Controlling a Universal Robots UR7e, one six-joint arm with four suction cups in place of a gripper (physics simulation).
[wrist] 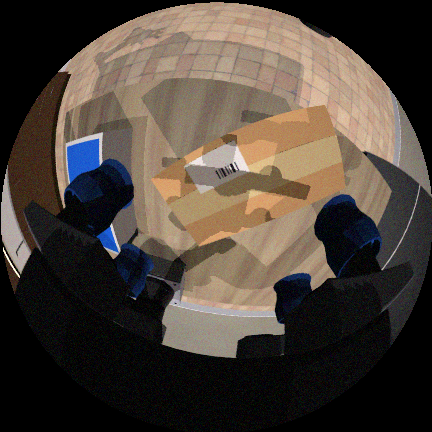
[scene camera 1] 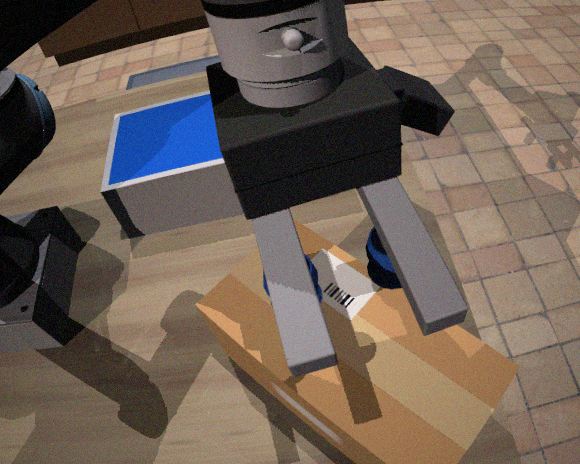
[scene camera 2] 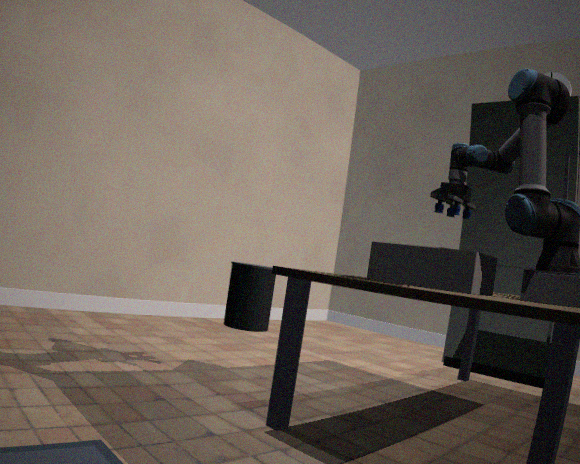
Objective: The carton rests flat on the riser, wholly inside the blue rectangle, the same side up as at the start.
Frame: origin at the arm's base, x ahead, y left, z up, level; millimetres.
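Seen in the pictures: hand, its tool point: (wrist: 217,248) (scene camera 1: 318,210) (scene camera 2: 452,215); arm's base, origin of its link: (wrist: 156,287) (scene camera 2: 558,274).
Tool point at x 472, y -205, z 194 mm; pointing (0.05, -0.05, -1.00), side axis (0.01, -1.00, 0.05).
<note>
Pixels of each thing's top centre, then the offset from my tool point to it. Level surfaces: height alone.
- brown carton, centre of its top: (scene camera 1: 352,338) (wrist: 262,176) 140 mm down, 11 mm ahead, 53 mm right
- grey riser, centre of its top: (scene camera 1: 210,124) (wrist: 85,201) (scene camera 2: 435,249) 168 mm down, 93 mm back, 369 mm left
- white-edged blue rectangle, centre of its top: (scene camera 1: 210,124) (wrist: 85,201) 168 mm down, 93 mm back, 369 mm left
- wooden table, height of its surface: 288 mm down
The brown carton (scene camera 1: 430,385) (wrist: 300,150) lies flat on the table, turned at an angle, with its tape strip and white barcode label facing up. It does not show in scene camera 2. The grey riser (scene camera 1: 180,200) (scene camera 2: 420,262) (wrist: 117,142) stands apart from it, with the white-edged blue rectangle (scene camera 1: 165,140) (wrist: 84,157) on its top. My gripper (scene camera 1: 340,270) (scene camera 2: 453,210) (wrist: 220,245) is open, its suction off and its blue cups holding nothing. It hangs above the carton with a gap, cups down. It hides part of the carton and the riser's right end in scene camera 1.
The arm's base (scene camera 1: 25,305) (wrist: 172,275) stands on the wooden table (scene camera 1: 185,425) (scene camera 2: 400,287), left of the carton in scene camera 1. A blue-grey panel (scene camera 1: 170,72) shows beyond the riser. A dark bin (scene camera 2: 248,297) stands on the floor past the table.
</note>
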